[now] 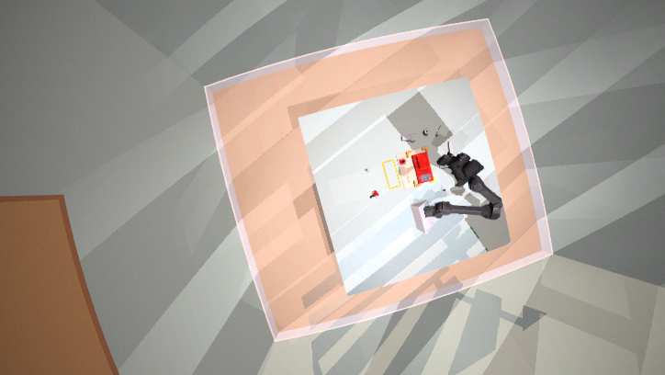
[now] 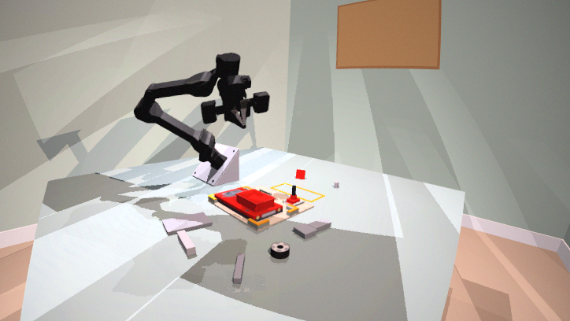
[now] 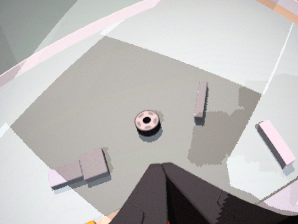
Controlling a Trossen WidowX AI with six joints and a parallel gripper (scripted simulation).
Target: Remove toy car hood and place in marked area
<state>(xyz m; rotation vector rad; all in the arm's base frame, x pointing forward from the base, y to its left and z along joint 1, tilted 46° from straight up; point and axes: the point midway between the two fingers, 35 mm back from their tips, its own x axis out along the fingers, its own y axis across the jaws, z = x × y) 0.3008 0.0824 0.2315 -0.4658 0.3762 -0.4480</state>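
The red hood is 20 mm behind my gripper tip, 50 mm to the left of it and 210 mm below it.
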